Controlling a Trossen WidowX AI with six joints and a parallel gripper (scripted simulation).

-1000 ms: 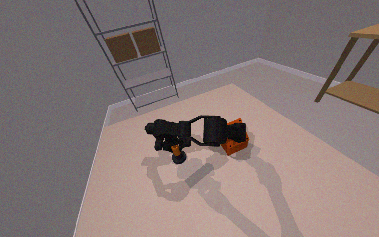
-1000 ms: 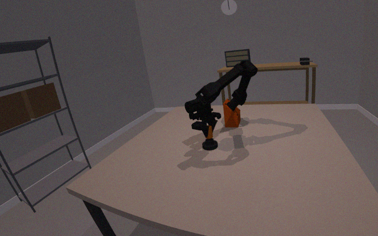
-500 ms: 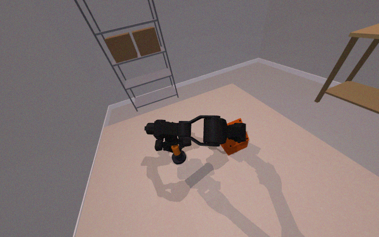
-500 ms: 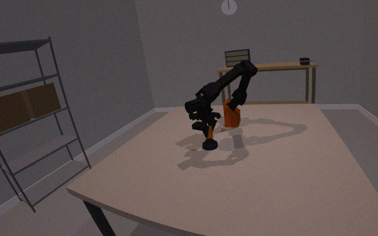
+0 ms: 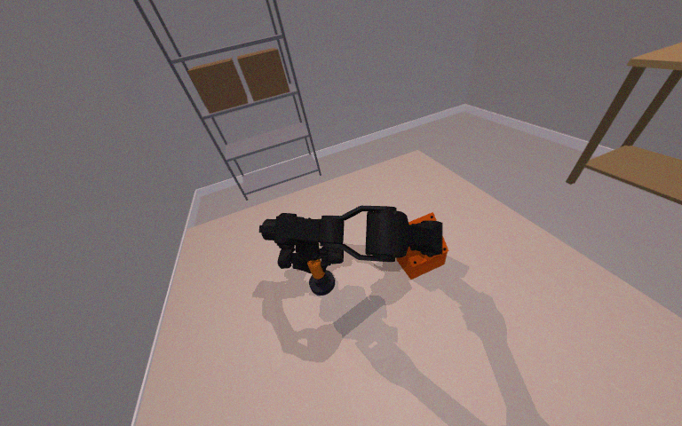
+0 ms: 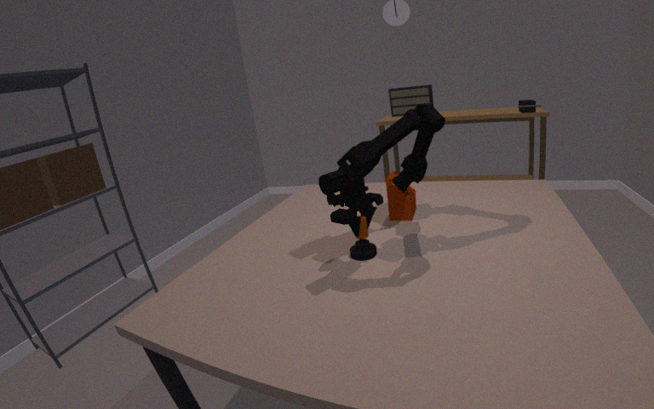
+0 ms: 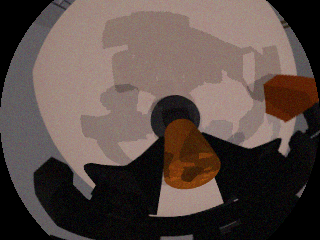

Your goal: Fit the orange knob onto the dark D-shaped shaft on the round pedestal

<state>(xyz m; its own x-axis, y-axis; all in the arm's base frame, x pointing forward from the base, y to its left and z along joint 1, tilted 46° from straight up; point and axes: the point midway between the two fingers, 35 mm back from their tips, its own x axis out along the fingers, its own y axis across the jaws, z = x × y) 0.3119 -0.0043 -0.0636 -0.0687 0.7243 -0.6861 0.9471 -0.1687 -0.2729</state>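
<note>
The orange knob lies 20 mm above my gripper tip. Also, from my gripper tip: dark round pedestal: 40 mm below.
</note>
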